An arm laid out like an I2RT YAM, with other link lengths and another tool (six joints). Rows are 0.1 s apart.
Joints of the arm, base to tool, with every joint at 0 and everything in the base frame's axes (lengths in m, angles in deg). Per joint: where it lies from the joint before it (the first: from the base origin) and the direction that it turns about. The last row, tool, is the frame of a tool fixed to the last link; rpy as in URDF.
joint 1: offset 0 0 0.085 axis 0 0 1
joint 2: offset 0.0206 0.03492 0.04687 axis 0 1 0
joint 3: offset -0.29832 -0.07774 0 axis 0 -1 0
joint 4: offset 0.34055 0.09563 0.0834 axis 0 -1 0
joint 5: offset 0.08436 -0.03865 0.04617 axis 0 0 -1
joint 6: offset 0.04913 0 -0.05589 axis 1 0 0
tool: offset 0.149 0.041 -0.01 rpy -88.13 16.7 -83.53
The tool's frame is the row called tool.
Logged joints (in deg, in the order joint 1, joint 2, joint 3, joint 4, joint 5, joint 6), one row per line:
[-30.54, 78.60, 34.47, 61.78, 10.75, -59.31]
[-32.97, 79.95, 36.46, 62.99, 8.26, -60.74]
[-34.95, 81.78, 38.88, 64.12, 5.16, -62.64]
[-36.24, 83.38, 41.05, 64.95, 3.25, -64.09]
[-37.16, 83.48, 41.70, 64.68, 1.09, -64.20]
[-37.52, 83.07, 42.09, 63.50, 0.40, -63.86]
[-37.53, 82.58, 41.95, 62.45, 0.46, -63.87]
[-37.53, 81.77, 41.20, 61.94, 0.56, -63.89]
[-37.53, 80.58, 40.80, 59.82, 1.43, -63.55]
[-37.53, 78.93, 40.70, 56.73, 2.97, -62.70]
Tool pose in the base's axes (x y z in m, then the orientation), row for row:
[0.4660, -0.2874, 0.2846, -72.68, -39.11, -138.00]
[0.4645, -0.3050, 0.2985, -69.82, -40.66, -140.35]
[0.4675, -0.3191, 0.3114, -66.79, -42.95, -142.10]
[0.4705, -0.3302, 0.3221, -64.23, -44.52, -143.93]
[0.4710, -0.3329, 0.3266, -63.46, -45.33, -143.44]
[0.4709, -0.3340, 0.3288, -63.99, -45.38, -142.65]
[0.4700, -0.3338, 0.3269, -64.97, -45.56, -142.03]
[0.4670, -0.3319, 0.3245, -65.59, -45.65, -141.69]
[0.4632, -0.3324, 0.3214, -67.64, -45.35, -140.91]
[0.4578, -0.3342, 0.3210, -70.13, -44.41, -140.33]
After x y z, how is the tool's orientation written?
As angles about the fixed x, y, z axes (roll, pitch, yaw), in degrees.
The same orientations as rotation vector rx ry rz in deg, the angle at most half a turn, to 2 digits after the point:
[-77.12, 72.49, -133.08]
[-77.41, 70.22, -136.03]
[-78.90, 66.73, -138.65]
[-79.75, 64.25, -140.83]
[-80.68, 62.33, -140.81]
[-81.05, 62.27, -140.17]
[-81.68, 62.92, -139.59]
[-82.04, 63.39, -139.25]
[-82.43, 65.58, -138.22]
[-82.12, 68.87, -136.99]

